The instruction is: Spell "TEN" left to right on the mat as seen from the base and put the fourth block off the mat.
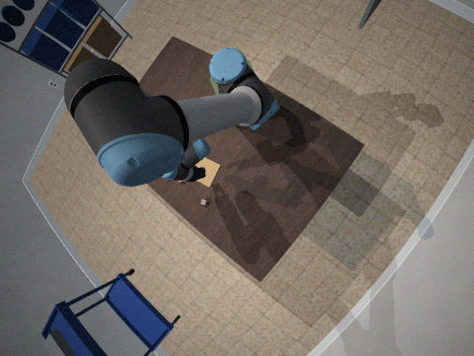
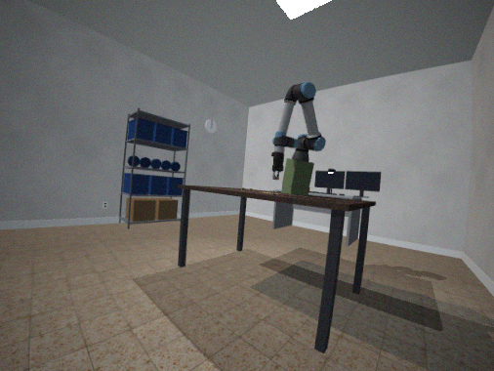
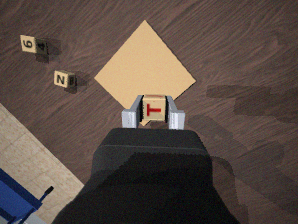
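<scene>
The tan mat is 3 cm to the right of my hand and 12 cm below it. Also, from my hand: N block: 11 cm ahead, 13 cm to the right, 11 cm below.
</scene>
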